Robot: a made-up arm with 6 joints. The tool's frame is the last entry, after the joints.
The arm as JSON. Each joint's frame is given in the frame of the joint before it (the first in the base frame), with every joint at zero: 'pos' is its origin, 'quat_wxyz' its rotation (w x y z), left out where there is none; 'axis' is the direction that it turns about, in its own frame. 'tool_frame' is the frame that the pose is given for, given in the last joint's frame.
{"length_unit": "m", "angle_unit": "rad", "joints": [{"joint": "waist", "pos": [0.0, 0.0, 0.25], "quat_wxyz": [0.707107, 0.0, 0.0, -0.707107], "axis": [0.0, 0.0, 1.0]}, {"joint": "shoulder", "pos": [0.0, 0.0, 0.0], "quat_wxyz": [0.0, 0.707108, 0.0, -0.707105], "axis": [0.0, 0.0, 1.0]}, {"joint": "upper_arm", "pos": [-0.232, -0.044, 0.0], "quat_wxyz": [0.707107, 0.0, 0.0, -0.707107], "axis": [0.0, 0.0, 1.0]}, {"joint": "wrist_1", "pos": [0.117, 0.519, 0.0], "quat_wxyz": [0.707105, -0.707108, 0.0, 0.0], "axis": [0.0, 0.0, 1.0]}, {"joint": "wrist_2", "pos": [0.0, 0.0, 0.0], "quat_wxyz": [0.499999, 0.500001, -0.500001, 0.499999], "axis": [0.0, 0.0, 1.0]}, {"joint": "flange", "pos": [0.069, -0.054, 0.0], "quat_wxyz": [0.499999, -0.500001, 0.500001, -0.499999], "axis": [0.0, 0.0, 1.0]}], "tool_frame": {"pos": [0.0, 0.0, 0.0]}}
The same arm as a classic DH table. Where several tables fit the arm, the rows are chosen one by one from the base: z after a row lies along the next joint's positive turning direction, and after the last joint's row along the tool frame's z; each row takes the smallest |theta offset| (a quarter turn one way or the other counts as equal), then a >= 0, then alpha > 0; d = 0 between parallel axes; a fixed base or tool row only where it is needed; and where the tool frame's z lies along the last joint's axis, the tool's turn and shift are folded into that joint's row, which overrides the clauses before.
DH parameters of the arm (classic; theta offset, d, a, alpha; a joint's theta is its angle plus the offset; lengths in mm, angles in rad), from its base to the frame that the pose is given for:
waist: 0 250 0 -1.5708
shoulder: -1.3834 0 236.1 0
upper_arm: 1.3834 0 117 -1.5708
wrist_1: 0 519 0 1.5708
wrist_2: 0 0 54 -1.5708
flange: 0 69 0 0

